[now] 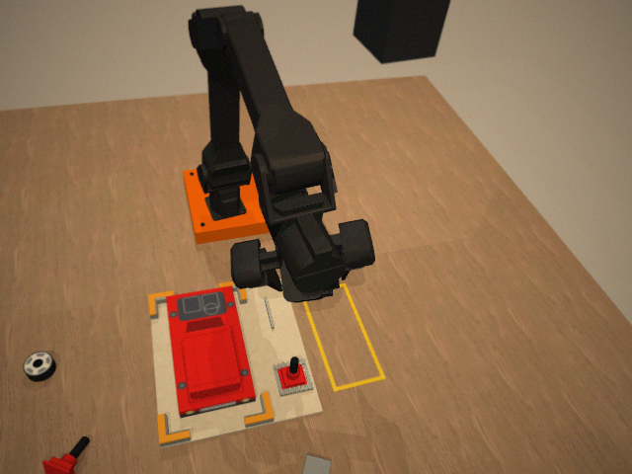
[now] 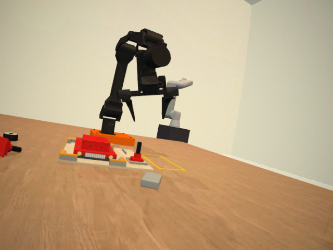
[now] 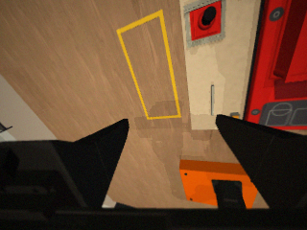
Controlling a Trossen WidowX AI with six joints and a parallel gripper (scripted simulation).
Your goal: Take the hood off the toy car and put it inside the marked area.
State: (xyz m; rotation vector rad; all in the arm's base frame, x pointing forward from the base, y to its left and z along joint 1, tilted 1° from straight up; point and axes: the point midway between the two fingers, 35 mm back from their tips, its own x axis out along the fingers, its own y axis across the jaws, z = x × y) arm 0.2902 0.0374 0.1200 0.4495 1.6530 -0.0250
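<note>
The hood is 20 mm ahead of my gripper tip, 160 mm to the right of it and 80 mm below it. The rest, counted from my gripper tip: black wheel 70 mm behind, 390 mm to the right, 110 mm below.
</note>
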